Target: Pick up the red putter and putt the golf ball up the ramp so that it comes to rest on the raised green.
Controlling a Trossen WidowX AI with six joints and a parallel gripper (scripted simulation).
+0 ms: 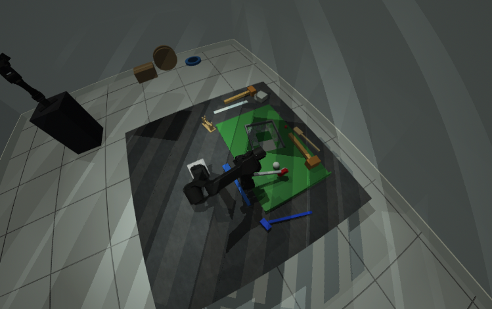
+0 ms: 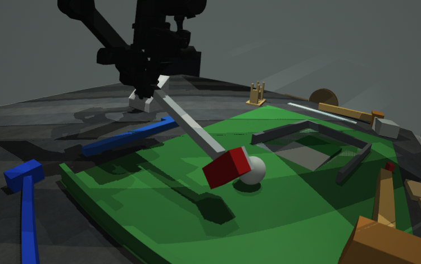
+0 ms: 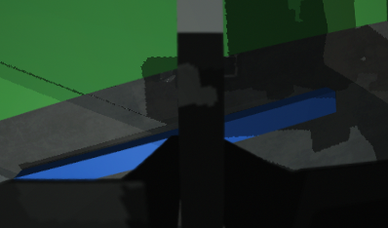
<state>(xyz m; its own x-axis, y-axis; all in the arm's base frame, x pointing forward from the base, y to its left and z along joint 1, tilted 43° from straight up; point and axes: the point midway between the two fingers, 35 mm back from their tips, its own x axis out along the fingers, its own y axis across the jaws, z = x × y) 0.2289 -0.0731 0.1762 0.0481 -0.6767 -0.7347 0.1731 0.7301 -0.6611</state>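
Now: gripper tip 12 cm short of the red putter and 2 cm to the left of it. From my gripper tip the other things lie so: white golf ball: 22 cm ahead, 7 cm below, 3 cm to the left; then green mat: 25 cm ahead, 18 cm to the left, 9 cm below; then red cube: 45 cm ahead, 28 cm to the left, 8 cm below.
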